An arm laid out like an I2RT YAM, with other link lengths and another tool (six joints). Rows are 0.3 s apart.
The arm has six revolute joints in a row. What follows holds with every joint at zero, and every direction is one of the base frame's.
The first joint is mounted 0.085 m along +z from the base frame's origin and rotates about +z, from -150 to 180 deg.
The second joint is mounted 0.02 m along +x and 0.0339 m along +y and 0.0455 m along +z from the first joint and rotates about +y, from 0 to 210 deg.
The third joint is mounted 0.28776 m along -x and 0.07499 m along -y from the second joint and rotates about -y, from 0 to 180 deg.
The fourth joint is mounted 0.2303 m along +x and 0.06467 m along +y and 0.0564 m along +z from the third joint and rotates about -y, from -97 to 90 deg.
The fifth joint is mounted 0.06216 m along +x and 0.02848 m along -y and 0.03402 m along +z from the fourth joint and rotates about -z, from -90 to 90 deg.
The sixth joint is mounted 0.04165 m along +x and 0.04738 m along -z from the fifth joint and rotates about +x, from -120 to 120 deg.
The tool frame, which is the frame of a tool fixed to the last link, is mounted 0.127 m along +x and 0.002 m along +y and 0.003 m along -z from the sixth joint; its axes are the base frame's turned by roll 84, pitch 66.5 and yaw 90 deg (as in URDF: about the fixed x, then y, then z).
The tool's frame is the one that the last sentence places.
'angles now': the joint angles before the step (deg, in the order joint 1, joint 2, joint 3, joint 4, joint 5, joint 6). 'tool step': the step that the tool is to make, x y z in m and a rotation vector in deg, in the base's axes. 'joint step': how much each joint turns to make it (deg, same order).
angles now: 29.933 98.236 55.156 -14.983 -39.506 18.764
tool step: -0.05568 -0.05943 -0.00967 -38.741 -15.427 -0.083
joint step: 19.168 -11.060 -0.065 -24.567 43.823 -0.307
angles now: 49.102 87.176 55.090 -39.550 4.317 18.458
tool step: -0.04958 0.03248 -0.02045 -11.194 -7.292 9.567
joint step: 20.217 5.771 -0.021 -1.596 14.294 7.300
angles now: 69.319 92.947 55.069 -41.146 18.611 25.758
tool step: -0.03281 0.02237 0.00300 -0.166 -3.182 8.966
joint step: 9.508 0.088 0.001 0.829 3.148 -0.086
